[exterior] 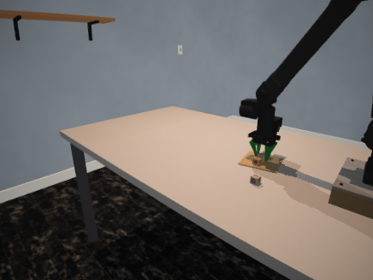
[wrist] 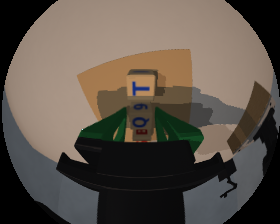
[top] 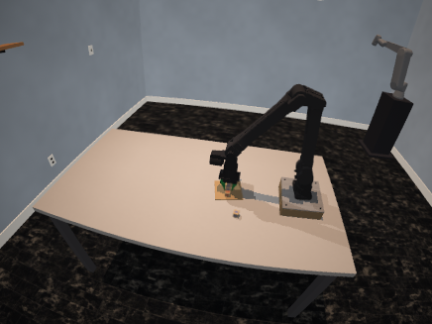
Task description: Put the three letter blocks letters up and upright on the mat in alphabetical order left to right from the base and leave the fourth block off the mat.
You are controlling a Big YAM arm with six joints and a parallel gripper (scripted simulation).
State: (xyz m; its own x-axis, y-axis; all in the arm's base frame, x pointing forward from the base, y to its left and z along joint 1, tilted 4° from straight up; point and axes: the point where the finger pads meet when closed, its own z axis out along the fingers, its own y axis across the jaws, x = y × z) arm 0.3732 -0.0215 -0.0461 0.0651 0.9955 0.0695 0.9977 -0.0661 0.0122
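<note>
Right now the mat is 10 mm below my hand.
</note>
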